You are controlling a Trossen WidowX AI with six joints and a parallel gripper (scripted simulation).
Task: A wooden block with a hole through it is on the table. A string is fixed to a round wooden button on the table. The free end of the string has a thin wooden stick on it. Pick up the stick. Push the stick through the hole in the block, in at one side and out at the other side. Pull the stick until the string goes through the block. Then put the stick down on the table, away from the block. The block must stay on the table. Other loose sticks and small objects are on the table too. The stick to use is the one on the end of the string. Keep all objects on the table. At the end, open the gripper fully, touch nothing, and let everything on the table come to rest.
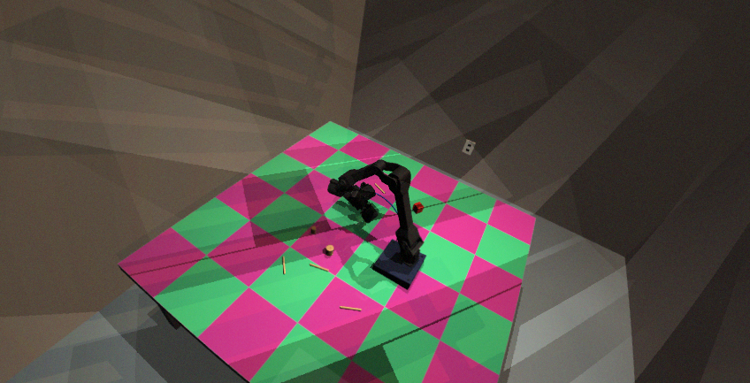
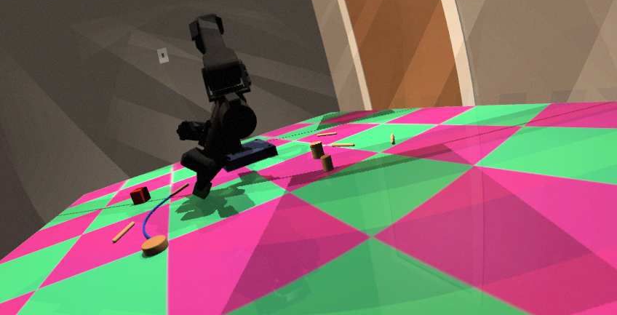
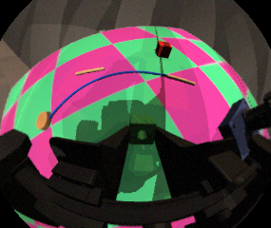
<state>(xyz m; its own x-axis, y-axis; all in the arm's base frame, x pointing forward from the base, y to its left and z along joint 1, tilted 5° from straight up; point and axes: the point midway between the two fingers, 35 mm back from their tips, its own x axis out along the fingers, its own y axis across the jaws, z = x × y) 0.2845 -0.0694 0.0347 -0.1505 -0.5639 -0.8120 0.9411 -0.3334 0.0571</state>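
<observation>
Now: gripper tip right at the green block. The rest, counted from my gripper tip: red cube (140 mm behind, 190 mm to the right, 10 mm below); then round wooden button (190 mm ahead, 70 mm to the right, 20 mm below).
</observation>
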